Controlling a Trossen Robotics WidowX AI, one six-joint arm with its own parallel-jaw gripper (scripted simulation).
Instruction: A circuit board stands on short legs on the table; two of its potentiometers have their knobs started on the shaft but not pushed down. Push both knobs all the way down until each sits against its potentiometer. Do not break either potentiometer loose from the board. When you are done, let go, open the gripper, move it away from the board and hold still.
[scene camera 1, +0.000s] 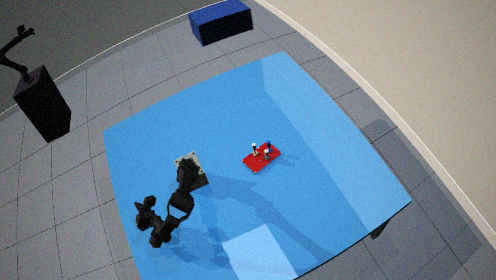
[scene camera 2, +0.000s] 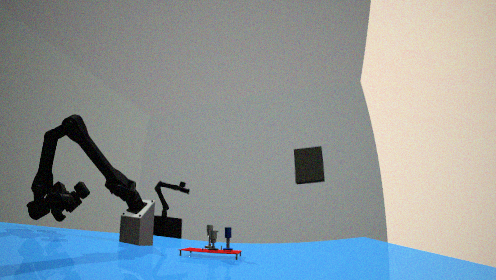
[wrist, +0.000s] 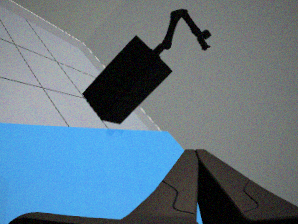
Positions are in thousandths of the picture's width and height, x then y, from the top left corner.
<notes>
My gripper (scene camera 2: 162, 723) is shut, holding nothing.
My gripper also shows in the wrist view (wrist: 653, 708).
</notes>
